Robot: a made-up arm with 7 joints.
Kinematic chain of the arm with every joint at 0, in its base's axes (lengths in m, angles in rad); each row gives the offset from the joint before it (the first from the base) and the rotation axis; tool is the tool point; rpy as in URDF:
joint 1: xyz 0 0 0.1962 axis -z
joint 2: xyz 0 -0.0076 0.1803 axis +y
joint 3: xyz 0 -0.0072 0.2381 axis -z
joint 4: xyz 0 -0.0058 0.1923 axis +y
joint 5: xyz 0 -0.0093 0.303 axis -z
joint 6: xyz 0 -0.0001 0.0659 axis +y
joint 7: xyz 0 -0.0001 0.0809 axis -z
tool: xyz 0 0 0 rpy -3.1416 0 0
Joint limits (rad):
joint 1: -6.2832..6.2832
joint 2: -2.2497..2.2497
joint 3: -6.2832..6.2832
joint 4: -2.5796..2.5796
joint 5: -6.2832..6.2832
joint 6: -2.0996..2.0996
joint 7: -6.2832..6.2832
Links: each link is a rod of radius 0.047 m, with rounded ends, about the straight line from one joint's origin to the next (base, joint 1, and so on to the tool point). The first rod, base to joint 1, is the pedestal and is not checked.
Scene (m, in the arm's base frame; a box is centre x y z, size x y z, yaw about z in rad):
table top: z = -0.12
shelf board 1: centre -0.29 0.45 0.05 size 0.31 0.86 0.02 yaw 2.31
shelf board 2: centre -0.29 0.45 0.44 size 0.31 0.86 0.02 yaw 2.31
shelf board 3: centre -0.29 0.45 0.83 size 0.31 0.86 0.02 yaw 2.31
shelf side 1: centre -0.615 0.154 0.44 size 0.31 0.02 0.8 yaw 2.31
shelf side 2: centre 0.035 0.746 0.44 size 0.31 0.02 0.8 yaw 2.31
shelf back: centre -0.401 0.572 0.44 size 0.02 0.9 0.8 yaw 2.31
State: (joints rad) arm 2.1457 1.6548 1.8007 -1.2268 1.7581 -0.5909 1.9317
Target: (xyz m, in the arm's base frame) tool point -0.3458 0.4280 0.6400
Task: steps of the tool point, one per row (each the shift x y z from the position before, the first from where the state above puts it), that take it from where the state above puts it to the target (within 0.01 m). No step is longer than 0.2 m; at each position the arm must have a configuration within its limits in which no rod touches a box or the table.
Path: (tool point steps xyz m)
1: -0.1123 0.0186 0.1301
2: -0.0862 0.0558 0.1121
3: -0.0546 0.0761 0.0896
4: -0.0246 0.0812 0.0652
5: -0.0939 0.1245 -0.0182
6: -0.0464 0.1623 0.0035
7: 0.0257 0.1691 0.0190
8: 0.0978 0.1358 0.0218
9: 0.1449 0.0704 0.0104
10: -0.0685 0.0716 0.0209
11: -0.0674 0.0745 -0.0001
12: -0.0640 0.0732 -0.0208

